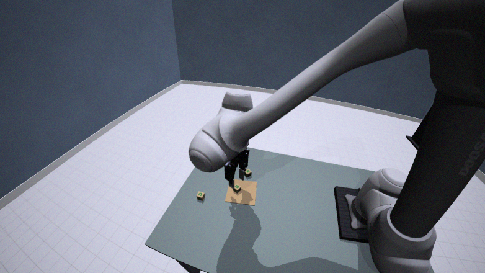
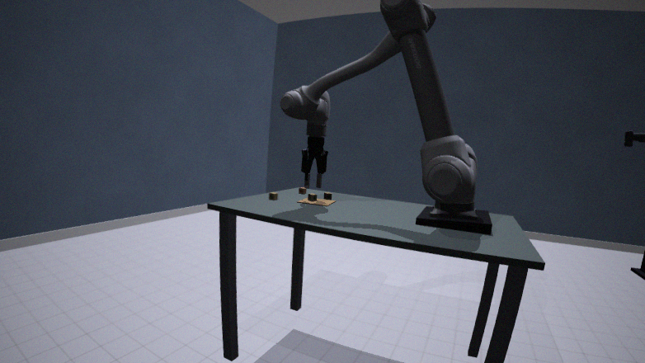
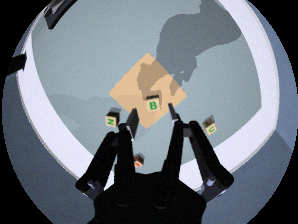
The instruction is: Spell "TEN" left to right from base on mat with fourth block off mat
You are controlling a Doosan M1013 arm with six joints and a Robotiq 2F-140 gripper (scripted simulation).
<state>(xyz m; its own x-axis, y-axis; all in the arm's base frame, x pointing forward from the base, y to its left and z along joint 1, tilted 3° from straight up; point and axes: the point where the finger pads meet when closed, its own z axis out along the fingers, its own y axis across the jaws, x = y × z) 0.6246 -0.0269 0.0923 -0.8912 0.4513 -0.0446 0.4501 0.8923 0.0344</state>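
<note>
Now: hand 7 cm above the block. Also, from my hand: tan mat: 3 cm behind, 9 cm below.
</note>
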